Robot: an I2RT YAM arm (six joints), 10 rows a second.
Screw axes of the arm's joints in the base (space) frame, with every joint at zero. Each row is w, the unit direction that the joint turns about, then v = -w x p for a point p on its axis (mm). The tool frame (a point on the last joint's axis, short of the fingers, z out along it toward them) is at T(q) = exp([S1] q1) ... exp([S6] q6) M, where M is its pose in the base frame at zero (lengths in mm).
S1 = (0, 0, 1, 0, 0, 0)
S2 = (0, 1, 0, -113.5, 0, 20)
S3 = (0, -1, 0, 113.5, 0, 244)
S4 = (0, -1, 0, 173.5, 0, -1)
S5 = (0, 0, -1, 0, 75, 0)
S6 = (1, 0, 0, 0, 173.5, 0)
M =
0 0 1 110.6
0 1 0 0
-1 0 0 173.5
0 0 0 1
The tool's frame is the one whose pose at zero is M.
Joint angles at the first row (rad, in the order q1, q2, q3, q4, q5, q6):
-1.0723, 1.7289, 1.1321, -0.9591, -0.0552, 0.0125
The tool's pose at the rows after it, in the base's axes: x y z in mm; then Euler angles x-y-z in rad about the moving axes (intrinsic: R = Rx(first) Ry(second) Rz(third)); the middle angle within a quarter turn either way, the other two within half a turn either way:
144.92 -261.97 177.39 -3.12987 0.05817 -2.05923
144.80 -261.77 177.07 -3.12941 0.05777 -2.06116
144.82 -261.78 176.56 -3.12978 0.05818 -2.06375
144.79 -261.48 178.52 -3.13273 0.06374 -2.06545
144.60 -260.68 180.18 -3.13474 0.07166 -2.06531
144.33 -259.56 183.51 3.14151 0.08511 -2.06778
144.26 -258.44 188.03 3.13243 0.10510 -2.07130
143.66 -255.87 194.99 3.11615 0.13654 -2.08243
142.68 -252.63 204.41 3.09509 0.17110 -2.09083
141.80 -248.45 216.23 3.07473 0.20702 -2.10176
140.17 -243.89 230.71 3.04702 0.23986 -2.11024
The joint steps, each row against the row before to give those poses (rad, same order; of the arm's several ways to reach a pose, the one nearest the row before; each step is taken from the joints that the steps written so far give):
0.0001, -0.0028, 0.0000, -0.0001, -0.0015, -0.0015
-0.0001, -0.0002, -0.0016, 0.0008, 0.0001, -0.0020
0.0001, 0.0006, -0.0015, 0.0026, -0.0001, -0.0026
-0.0001, -0.0057, 0.0016, -0.0020, -0.0035, -0.0015
0.0001, -0.0072, -0.0016, -0.0002, -0.0060, 0.0003
-0.0001, -0.0133, -0.0015, 0.0009, -0.0085, -0.0021
0.0001, -0.0162, 0.0000, 0.0014, -0.0132, -0.0030
0.0000, -0.0289, -0.0044, 0.0049, -0.0198, -0.0102
-0.0001, -0.0359, -0.0018, 0.0009, -0.0203, -0.0076
0.0016, -0.0399, 0.0045, -0.0090, -0.0216, -0.0082
0.0007, -0.0442, 0.0114, -0.0154, -0.0155, -0.0076

